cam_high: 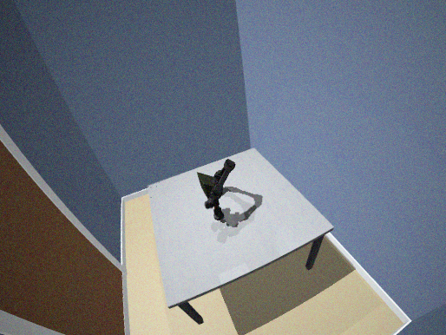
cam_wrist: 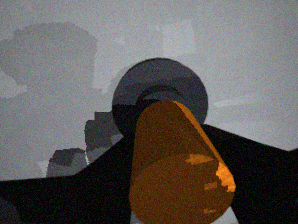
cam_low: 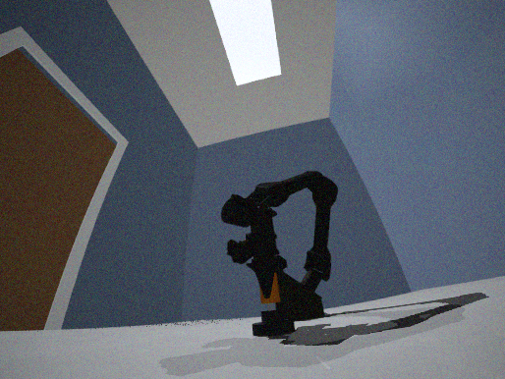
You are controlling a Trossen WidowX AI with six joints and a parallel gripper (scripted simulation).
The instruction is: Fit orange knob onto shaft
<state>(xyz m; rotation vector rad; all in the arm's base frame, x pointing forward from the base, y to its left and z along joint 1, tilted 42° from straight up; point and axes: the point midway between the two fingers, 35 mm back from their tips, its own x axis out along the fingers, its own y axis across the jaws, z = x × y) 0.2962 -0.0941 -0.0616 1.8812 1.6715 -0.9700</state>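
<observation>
The round pedestal is 40 mm below my gripper tip. From my gripper tip the other things lie so: orange knob: 30 mm above.
</observation>
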